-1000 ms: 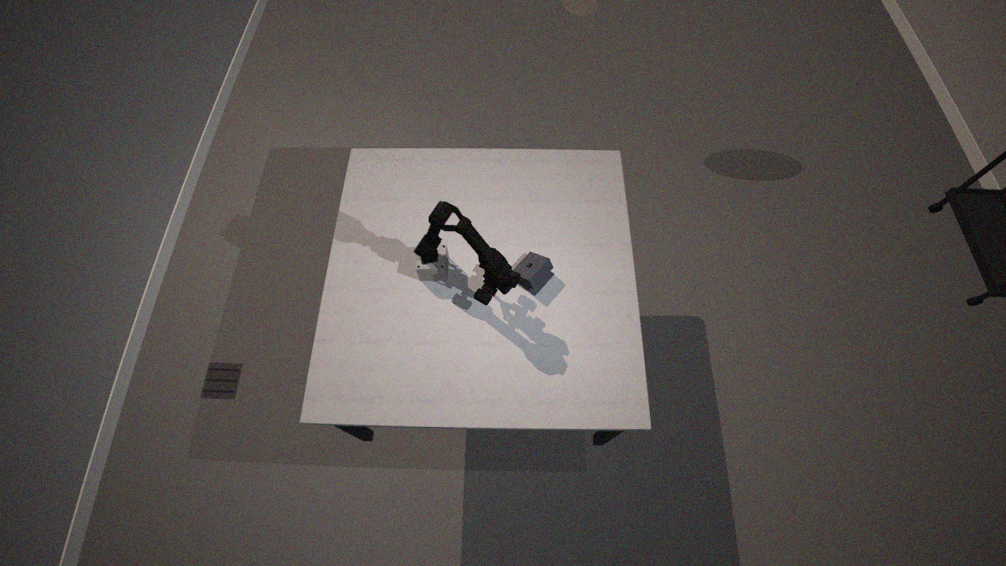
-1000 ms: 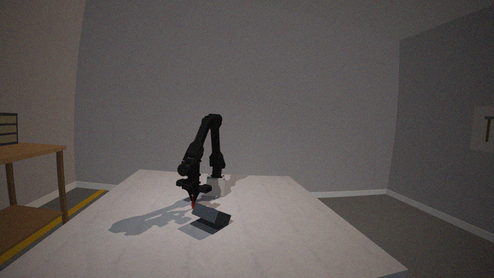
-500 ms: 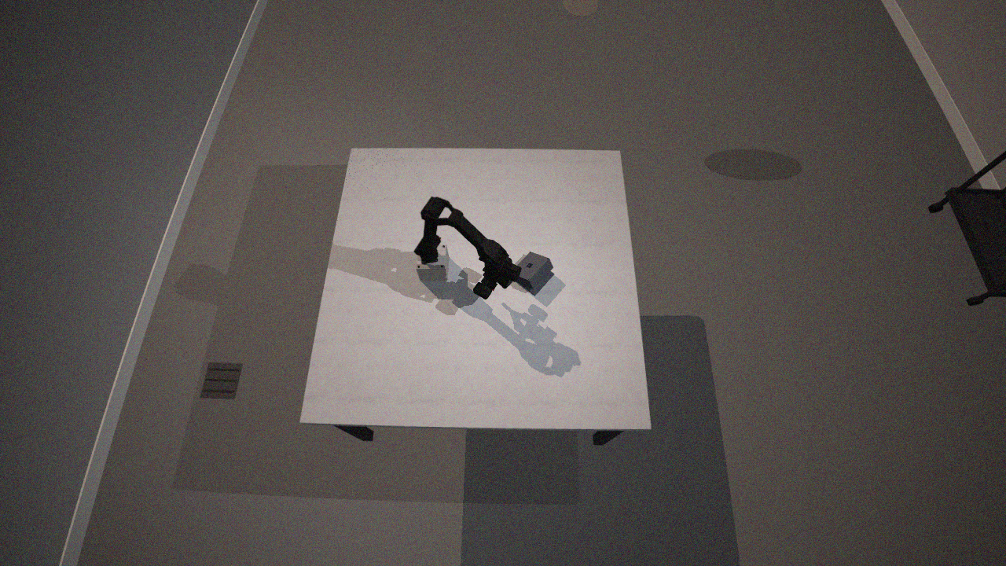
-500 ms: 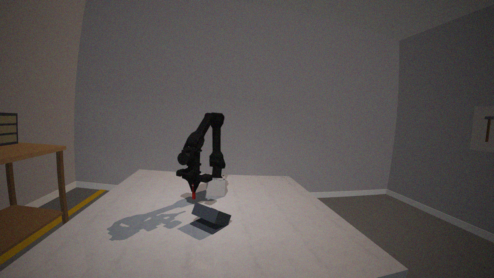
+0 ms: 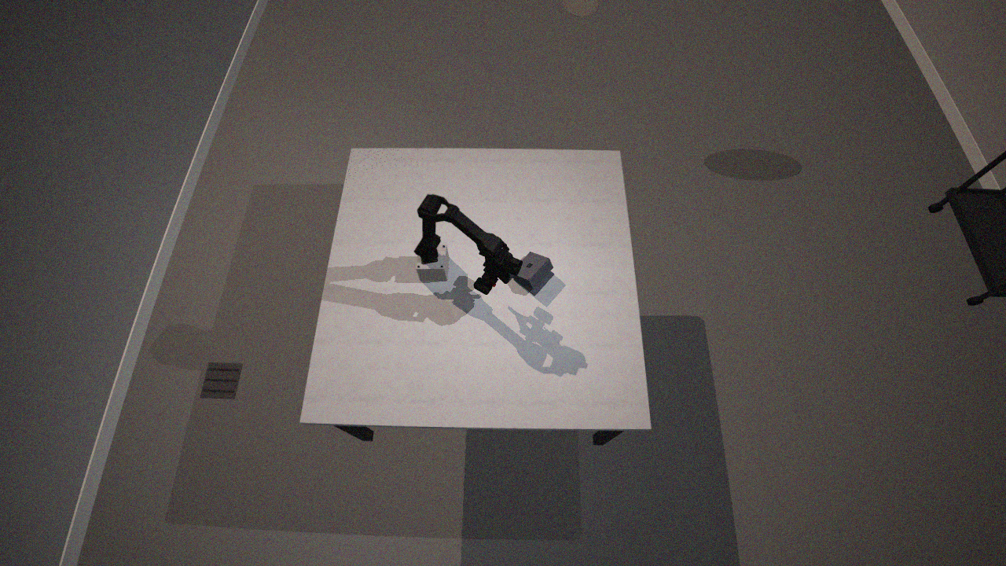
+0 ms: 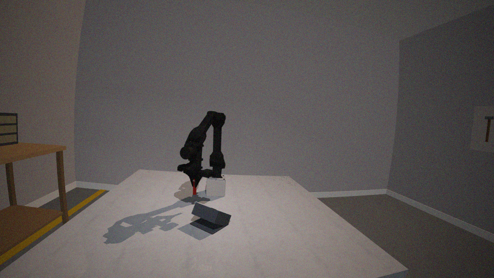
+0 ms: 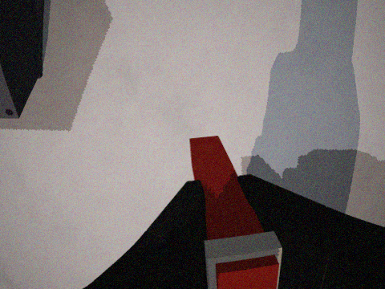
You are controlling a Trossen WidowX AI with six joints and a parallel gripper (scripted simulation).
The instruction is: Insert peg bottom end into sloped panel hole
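Now: gripper tip 17 cm short of the panel, 8 cm above it and 6 cm to the right of it. Round my gripper tip: peg 2 cm above.
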